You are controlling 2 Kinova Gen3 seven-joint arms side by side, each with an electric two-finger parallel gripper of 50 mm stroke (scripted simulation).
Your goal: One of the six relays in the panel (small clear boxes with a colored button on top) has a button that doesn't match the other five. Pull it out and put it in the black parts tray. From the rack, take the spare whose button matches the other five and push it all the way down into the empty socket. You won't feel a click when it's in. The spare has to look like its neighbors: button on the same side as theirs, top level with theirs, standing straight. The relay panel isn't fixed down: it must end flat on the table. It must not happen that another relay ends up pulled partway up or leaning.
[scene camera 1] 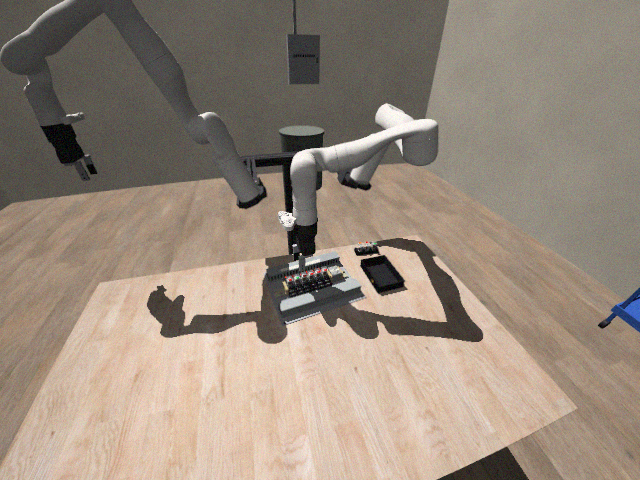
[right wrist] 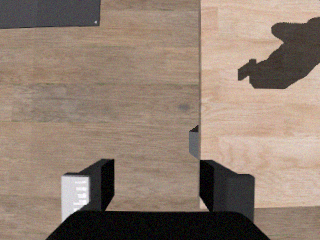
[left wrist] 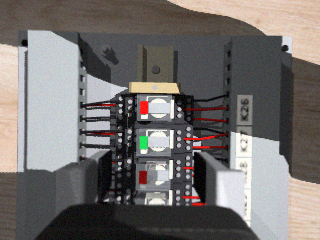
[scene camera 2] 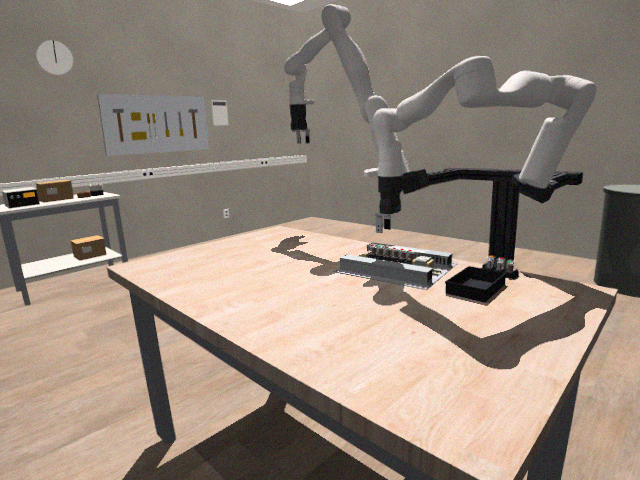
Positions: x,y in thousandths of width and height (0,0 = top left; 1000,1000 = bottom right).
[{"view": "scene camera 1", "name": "my left gripper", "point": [468,551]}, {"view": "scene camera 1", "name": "my right gripper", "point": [141,370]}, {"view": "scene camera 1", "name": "relay panel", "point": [490,622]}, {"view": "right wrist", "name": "my right gripper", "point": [492,740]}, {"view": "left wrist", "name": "my left gripper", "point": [477,702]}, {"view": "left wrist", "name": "relay panel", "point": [611,290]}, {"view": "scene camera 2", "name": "my left gripper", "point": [599,480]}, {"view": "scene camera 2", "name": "relay panel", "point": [671,555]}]
